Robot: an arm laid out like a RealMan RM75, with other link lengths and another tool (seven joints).
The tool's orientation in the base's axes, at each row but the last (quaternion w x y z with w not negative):
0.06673 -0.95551 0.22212 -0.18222
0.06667 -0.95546 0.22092 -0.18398
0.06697 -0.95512 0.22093 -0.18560
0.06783 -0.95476 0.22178 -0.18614
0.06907 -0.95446 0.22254 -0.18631
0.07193 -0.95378 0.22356 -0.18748
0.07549 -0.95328 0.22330 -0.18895
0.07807 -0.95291 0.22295 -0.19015
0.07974 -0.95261 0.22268 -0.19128
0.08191 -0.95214 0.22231 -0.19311
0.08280 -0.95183 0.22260 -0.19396
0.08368 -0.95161 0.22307 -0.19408
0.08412 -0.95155 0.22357 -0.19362
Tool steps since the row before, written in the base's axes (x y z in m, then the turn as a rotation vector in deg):
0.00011 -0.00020 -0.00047 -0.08 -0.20 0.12
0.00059 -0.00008 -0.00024 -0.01 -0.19 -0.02
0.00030 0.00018 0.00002 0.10 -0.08 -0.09
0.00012 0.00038 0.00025 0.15 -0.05 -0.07
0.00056 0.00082 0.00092 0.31 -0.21 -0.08
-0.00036 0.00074 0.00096 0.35 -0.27 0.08
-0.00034 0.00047 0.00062 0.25 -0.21 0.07
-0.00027 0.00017 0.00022 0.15 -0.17 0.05
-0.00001 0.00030 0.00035 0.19 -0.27 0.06
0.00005 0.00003 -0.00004 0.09 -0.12 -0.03
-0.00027 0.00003 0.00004 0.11 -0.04 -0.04
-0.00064 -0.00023 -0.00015 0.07 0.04 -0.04
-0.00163 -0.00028 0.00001 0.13 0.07 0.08
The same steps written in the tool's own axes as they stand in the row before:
0.00003 0.00023 0.00047 0.06 0.19 -0.15
0.00045 -0.00011 0.00044 0.07 0.18 0.01
0.00018 -0.00028 0.00011 0.09 0.05 0.12
0.00001 -0.00044 -0.00017 0.12 0.00 0.12
0.00040 -0.00115 -0.00059 0.33 0.08 0.18
-0.00032 -0.00073 -0.00098 0.44 0.08 0.05
-0.00029 -0.00042 -0.00067 0.33 0.07 0.02
-0.00023 -0.00010 -0.00030 0.22 0.08 0.00
-0.00003 -0.00035 -0.00030 0.30 0.15 0.00
0.00001 -0.00004 0.00006 0.12 0.08 0.06
-0.00022 0.00007 -0.00014 0.10 0.00 0.08
-0.00047 0.00049 -0.00014 0.03 -0.05 0.07
-0.00121 0.00089 -0.00069 0.10 -0.13 -0.01

